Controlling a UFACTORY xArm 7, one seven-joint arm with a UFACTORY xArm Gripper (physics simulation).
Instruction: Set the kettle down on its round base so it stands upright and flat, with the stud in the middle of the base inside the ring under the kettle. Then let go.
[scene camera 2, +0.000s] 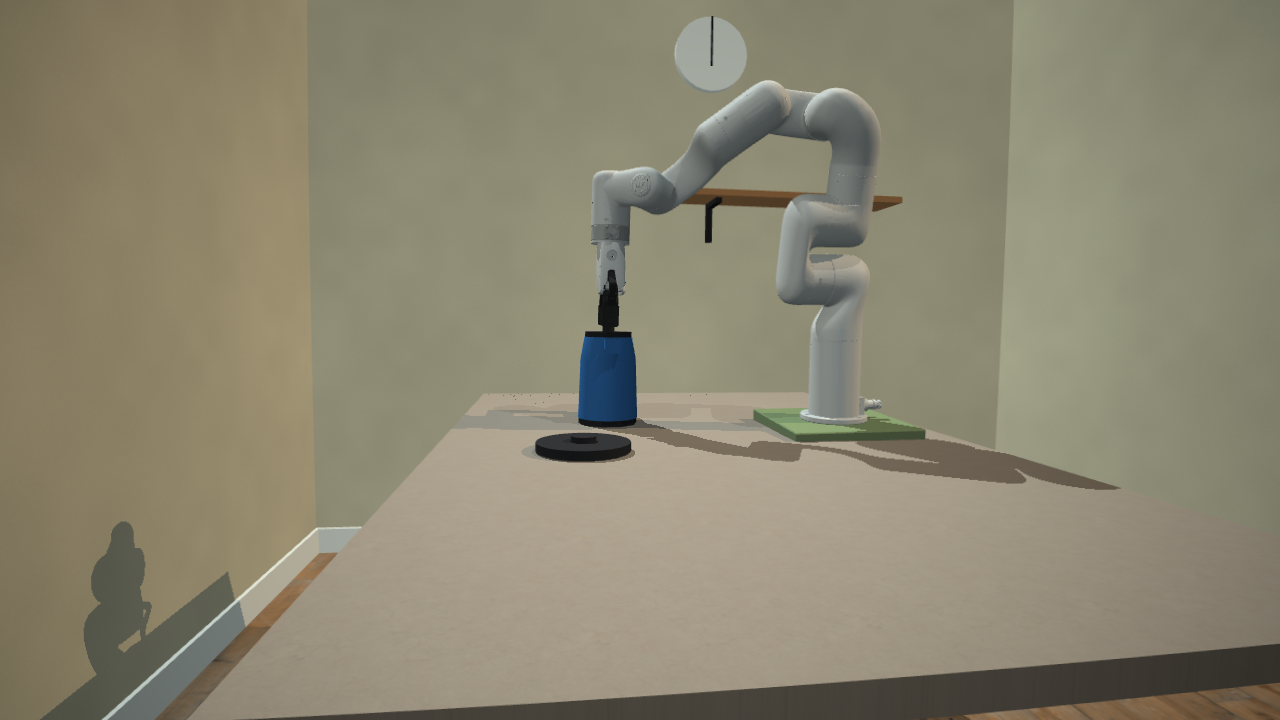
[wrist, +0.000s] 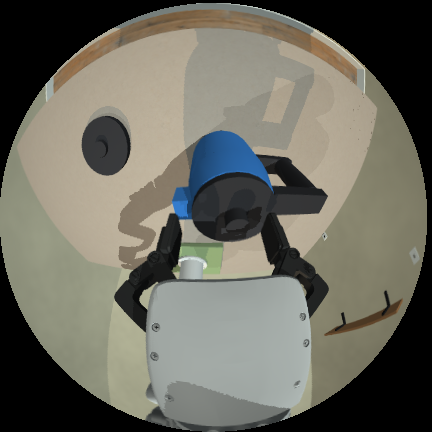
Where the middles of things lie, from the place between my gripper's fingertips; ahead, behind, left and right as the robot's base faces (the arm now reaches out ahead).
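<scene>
Position of my gripper: 1 cm past the blue kettle (scene camera 2: 607, 389), 9 cm above it and 5 cm to the left of it. Round black base (scene camera 2: 570, 446), counted from my hand: 8 cm ahead, 25 cm to the left, 18 cm below.
</scene>
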